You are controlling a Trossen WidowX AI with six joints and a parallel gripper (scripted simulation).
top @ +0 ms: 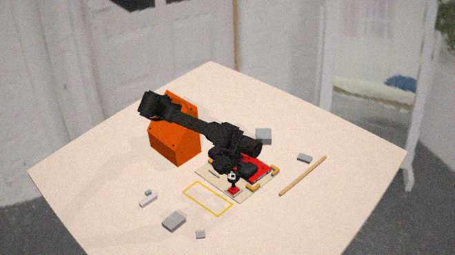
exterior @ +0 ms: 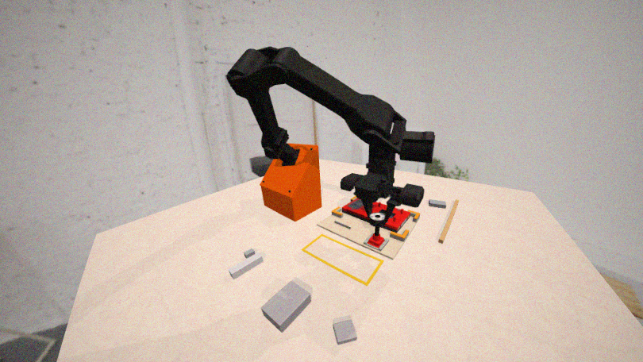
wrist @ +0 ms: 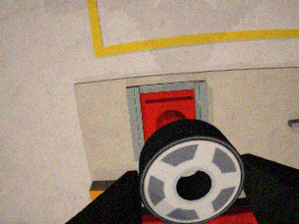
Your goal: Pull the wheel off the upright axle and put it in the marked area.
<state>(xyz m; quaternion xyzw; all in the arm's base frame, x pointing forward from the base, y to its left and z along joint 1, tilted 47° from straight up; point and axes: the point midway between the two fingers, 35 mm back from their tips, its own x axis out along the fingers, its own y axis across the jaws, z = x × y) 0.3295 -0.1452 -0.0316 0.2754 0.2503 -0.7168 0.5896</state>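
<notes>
My gripper tip is now 40 mm above the black axle. Round my gripper tip: wooden stick: 220 mm to the left, 190 mm ahead, 70 mm below; black wheel: right at my gripper tip.
</notes>
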